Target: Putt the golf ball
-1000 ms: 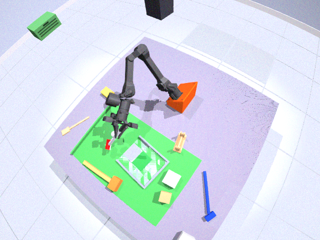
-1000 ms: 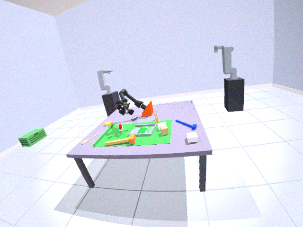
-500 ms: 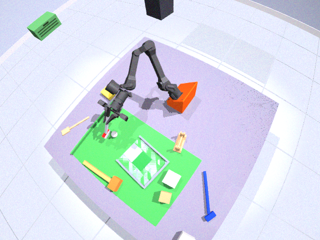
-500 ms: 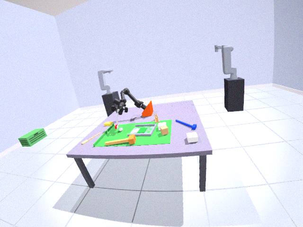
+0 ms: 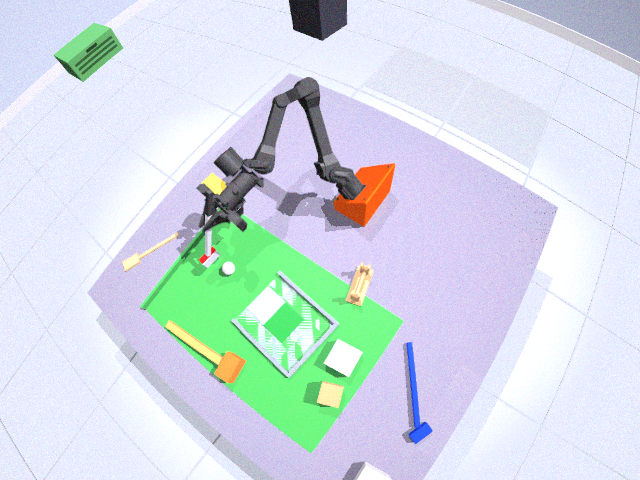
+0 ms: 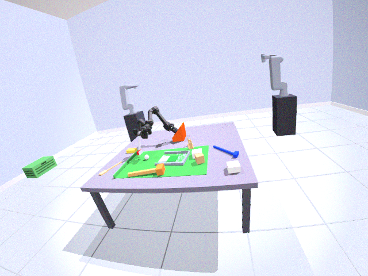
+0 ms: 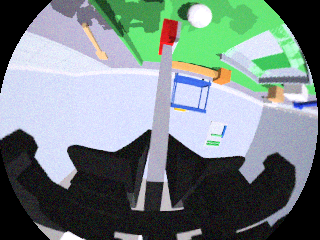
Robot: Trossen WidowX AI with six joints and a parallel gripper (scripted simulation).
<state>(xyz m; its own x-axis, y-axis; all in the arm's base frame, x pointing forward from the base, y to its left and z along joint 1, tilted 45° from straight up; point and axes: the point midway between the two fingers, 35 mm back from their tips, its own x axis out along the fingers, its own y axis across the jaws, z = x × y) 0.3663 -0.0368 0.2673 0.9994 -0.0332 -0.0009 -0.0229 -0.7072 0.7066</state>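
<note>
The white golf ball lies 200 mm below my gripper tip, 40 mm to the left of it and 30 mm ahead of it. From my gripper tip the other things lie so: green mat: 230 mm to the left, 220 mm below, 70 mm ahead; then yellow block: 240 mm to the right, 210 mm below, 160 mm behind; then red putter: 40 mm below, 10 mm behind.
</note>
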